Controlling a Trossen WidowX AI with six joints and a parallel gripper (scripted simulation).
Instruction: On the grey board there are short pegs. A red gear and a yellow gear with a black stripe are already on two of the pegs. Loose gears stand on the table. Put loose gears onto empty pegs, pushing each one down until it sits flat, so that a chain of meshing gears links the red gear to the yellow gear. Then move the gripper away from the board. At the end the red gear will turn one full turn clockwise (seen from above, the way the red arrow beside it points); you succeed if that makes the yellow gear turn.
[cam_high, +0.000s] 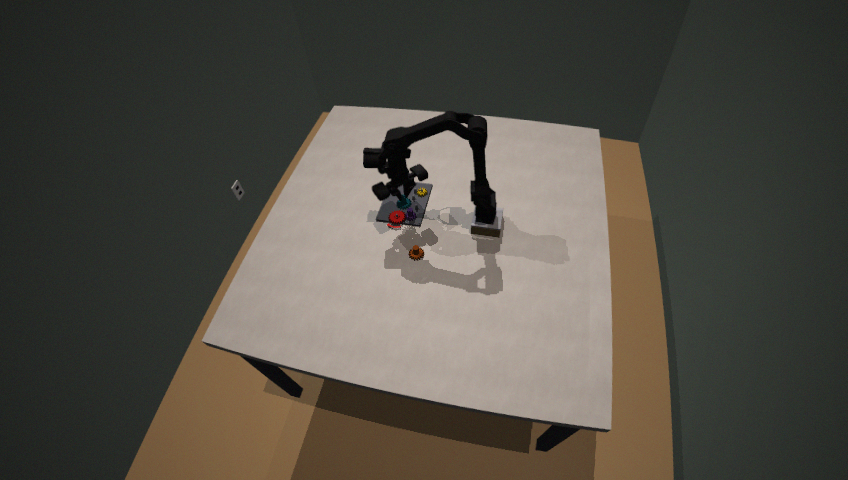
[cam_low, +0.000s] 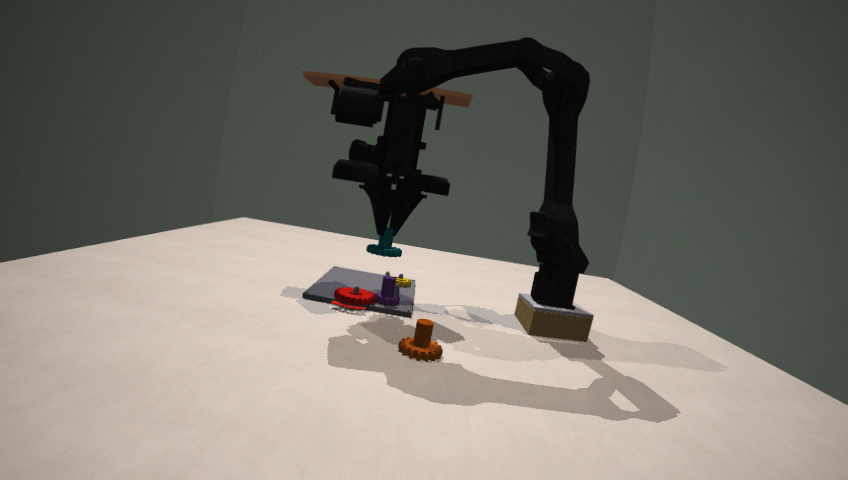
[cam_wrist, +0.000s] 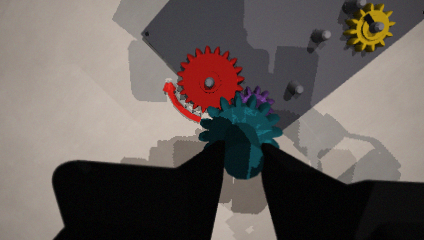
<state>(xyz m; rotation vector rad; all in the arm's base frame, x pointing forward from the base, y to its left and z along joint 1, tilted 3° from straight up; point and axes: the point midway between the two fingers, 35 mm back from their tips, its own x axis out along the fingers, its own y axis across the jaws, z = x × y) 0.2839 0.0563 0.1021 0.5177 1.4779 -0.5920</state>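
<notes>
Now: the purple gear 90 mm below my gripper tip, 10 mm to the right of it and 10 mm behind it. From my gripper tip the other things lie so: red gear (100 mm below, 30 mm ahead, 10 mm to the left); red arrow (110 mm below, 50 mm to the left, 30 mm ahead); teal gear (10 mm below).
</notes>
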